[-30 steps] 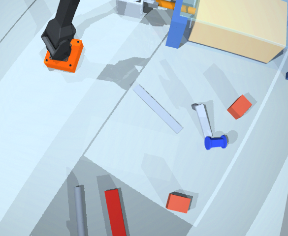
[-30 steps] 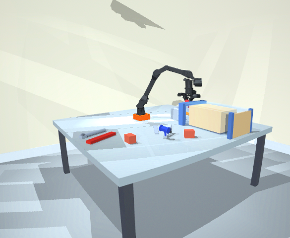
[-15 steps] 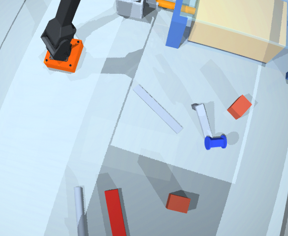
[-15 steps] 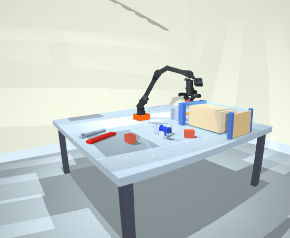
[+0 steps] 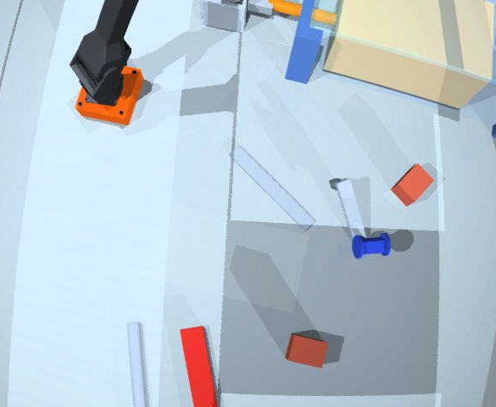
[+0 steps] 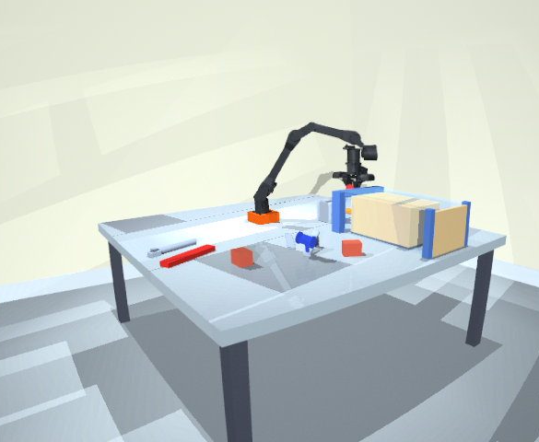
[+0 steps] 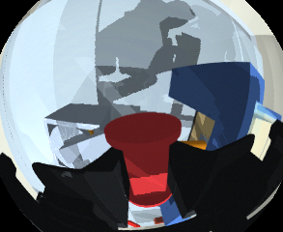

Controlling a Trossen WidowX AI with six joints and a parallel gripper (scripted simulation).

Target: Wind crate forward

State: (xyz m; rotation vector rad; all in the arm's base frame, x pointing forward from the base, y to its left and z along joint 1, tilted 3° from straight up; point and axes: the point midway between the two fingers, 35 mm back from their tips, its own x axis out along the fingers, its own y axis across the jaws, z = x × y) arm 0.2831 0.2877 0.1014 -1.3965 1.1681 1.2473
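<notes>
My gripper tip is now 3 cm past the grey crank handle, 2 cm to the left of it and 1 cm above it. The rest, counted from my gripper tip: red knob: 2 cm above; then round winch: 11 cm behind, 8 cm below, 5 cm to the right; then blue steel frame: 7 cm ahead, 5 cm to the right, 1 cm below.
</notes>
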